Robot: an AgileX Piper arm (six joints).
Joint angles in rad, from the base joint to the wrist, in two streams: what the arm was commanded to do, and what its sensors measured. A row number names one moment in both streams.
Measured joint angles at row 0:
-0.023, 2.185, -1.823, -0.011, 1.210, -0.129
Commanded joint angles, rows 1 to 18:
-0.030, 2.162, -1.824, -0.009, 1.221, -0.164
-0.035, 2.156, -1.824, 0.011, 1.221, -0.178
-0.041, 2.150, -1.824, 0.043, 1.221, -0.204
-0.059, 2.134, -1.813, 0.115, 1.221, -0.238
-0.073, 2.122, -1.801, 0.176, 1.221, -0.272
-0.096, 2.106, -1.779, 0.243, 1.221, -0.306
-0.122, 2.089, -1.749, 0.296, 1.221, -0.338
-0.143, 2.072, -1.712, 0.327, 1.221, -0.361
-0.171, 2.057, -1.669, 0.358, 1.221, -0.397
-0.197, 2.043, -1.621, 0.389, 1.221, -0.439
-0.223, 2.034, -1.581, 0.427, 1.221, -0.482
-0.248, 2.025, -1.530, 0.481, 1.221, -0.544
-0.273, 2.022, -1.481, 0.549, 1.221, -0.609
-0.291, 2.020, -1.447, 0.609, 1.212, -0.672
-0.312, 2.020, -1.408, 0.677, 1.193, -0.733
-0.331, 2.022, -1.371, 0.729, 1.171, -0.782
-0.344, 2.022, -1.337, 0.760, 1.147, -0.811
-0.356, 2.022, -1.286, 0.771, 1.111, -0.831
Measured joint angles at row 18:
-0.305, 2.037, -1.413, 0.620, 1.199, -0.672
